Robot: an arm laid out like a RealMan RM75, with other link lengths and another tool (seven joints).
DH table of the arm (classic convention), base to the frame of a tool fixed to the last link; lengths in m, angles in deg. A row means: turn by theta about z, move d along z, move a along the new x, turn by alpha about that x. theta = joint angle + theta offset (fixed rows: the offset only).
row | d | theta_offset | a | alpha
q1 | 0.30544 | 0 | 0 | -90
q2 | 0 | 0 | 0 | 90
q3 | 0.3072 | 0 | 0 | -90
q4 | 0 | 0 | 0 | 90
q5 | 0.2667 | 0 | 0 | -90
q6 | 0 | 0 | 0 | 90
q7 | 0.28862 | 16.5 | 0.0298 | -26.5
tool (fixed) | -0.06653 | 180 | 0 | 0
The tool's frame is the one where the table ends.
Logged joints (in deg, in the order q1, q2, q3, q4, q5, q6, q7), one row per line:
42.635, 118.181, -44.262, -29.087, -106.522, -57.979, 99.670
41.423, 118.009, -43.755, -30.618, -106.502, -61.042, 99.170
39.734, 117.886, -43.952, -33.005, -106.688, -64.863, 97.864
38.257, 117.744, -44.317, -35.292, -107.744, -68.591, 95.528
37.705, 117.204, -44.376, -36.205, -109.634, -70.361, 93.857
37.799, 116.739, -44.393, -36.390, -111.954, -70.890, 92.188
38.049, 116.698, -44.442, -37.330, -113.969, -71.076, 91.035
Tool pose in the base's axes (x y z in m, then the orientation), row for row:
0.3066, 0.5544, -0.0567, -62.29, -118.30, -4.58
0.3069, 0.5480, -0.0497, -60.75, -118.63, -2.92
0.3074, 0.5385, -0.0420, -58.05, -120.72, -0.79
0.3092, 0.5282, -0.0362, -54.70, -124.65, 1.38
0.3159, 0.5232, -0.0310, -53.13, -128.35, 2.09
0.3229, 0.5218, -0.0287, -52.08, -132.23, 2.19
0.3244, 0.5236, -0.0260, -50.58, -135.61, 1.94
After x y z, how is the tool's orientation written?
As a rotation vector, in degrees.
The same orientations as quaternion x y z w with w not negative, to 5 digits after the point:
-0.42826, -0.81334, -0.03149, 0.39253
-0.41840, -0.81702, -0.02011, 0.39625
-0.39884, -0.82942, -0.00543, 0.39110
-0.37273, -0.84938, 0.00940, 0.37355
-0.35813, -0.86515, 0.01409, 0.35080
-0.34659, -0.87999, 0.01457, 0.32447
-0.33303, -0.89288, 0.01277, 0.30280

